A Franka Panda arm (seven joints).
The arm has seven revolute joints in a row. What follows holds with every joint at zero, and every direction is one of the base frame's. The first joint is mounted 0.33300 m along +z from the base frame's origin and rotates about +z. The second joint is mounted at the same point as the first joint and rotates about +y. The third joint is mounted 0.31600 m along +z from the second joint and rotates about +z. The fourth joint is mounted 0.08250 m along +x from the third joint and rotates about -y. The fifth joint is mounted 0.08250 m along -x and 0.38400 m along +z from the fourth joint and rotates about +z. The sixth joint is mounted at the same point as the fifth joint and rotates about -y. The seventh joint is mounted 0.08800 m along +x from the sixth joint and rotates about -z. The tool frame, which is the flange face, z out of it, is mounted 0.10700 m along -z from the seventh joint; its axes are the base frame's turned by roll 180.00, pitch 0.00 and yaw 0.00 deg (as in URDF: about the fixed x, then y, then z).
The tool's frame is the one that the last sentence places.
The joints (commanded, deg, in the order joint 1, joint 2, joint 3, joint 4, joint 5, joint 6, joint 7), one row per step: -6.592, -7.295, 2.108, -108.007, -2.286, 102.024, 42.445; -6.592, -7.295, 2.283, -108.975, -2.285, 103.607, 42.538; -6.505, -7.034, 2.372, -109.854, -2.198, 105.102, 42.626; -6.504, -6.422, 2.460, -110.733, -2.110, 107.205, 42.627; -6.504, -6.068, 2.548, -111.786, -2.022, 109.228, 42.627; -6.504, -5.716, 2.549, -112.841, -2.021, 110.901, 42.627; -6.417, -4.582, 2.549, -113.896, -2.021, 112.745, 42.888; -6.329, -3.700, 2.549, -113.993, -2.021, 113.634, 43.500; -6.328, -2.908, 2.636, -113.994, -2.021, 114.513, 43.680; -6.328, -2.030, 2.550, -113.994, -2.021, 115.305, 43.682; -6.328, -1.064, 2.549, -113.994, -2.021, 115.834, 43.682; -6.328, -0.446, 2.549, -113.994, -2.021, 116.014, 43.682; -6.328, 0.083, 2.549, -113.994, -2.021, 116.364, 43.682; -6.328, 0.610, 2.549, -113.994, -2.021, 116.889, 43.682; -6.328, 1.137, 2.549, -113.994, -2.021, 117.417, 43.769; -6.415, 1.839, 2.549, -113.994, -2.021, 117.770, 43.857
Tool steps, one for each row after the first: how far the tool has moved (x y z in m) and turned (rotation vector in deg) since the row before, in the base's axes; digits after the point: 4 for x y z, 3 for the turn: 0.0014, 0.0017, -0.0057, -0.054, -0.614, 0.145; 0.0022, 0.0017, -0.0074, 0.073, -0.364, 0.129; 0.0044, 0.0007, -0.0097, 0.075, -0.617, 0.150; 0.0027, 0.0008, -0.0089, 0.066, -0.621, 0.140; 0.0017, -0.0001, -0.0095, 0.015, -0.267, 0.060; 0.0042, 0.0005, -0.0165, 0.110, 0.329, -0.108; 0.0039, 0.0005, -0.0077, 0.090, 0.062, -0.491; 0.0038, 0.0006, -0.0061, 0.046, -0.095, -0.060; 0.0037, -0.0011, -0.0071, 0.059, 0.082, -0.060; 0.0034, -0.0003, -0.0085, 0.079, 0.432, 0.017; 0.0018, -0.0002, -0.0057, 0.059, 0.435, 0.006; 0.0019, -0.0002, -0.0046, 0.040, 0.176, 0.011; 0.0021, -0.0002, -0.0043, 0.031, 0.000, 0.017; 0.0021, -0.0001, -0.0043, 0.034, -0.006, -0.070; 0.0020, -0.0010, -0.0063, 0.063, 0.342, -0.164
